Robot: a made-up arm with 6 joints. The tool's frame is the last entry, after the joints.
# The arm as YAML. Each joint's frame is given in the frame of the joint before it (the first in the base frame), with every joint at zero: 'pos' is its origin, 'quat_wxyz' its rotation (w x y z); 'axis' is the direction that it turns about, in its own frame. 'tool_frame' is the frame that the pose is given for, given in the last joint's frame.
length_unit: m
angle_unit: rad
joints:
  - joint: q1
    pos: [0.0, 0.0, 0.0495]
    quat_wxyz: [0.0, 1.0, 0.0, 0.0]
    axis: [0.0, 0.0, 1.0]
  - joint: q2
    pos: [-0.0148, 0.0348, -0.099]
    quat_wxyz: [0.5, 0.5, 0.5, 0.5]
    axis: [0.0, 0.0, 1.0]
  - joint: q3
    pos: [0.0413, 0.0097, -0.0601]
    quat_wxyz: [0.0, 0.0, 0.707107, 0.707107]
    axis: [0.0, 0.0, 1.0]
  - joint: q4
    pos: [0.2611, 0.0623, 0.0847]
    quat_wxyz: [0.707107, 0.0, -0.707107, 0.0]
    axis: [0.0, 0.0, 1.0]
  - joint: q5
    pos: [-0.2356, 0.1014, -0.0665]
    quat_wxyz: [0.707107, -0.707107, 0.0, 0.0]
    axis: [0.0, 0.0, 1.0]
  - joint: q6
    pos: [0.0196, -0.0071, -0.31]
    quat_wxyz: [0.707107, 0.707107, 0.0, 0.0]
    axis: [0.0, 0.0, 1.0]
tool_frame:
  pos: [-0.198, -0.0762, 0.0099]
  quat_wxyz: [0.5, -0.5, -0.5, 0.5]
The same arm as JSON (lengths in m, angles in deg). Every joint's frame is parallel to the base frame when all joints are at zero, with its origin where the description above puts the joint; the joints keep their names.
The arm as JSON. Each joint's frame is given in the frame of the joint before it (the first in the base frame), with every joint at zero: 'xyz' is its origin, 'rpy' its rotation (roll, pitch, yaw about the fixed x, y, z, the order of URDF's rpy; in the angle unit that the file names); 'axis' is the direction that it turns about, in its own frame. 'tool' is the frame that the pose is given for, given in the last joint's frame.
{"units": {"length": "m", "angle": "deg"}, "joints": [{"name": "q1", "type": "revolute", "origin": {"xyz": [0.0, 0.0, 0.0495], "rpy": [0.0, 0.0, 0.0]}, "axis": "-z"}, {"name": "q2", "type": "revolute", "origin": {"xyz": [-0.0148, -0.0348, 0.099], "rpy": [0.0, 0.0, 0.0]}, "axis": "+x"}, {"name": "q3", "type": "revolute", "origin": {"xyz": [-0.0601, -0.0413, -0.0097], "rpy": [0.0, 0.0, 0.0]}, "axis": "-z"}, {"name": "q4", "type": "revolute", "origin": {"xyz": [0.0623, 0.2611, -0.0847], "rpy": [0.0, 0.0, 0.0]}, "axis": "-y"}, {"name": "q5", "type": "revolute", "origin": {"xyz": [0.1014, 0.0665, 0.2356], "rpy": [0.0, 0.0, 0.0]}, "axis": "+x"}, {"name": "q6", "type": "revolute", "origin": {"xyz": [-0.31, -0.0071, -0.0196], "rpy": [0.0, 0.0, 0.0]}, "axis": "-y"}], "tool": {"origin": {"xyz": [-0.0762, -0.0099, 0.198], "rpy": [0.0, 0.0, 0.0]}}}
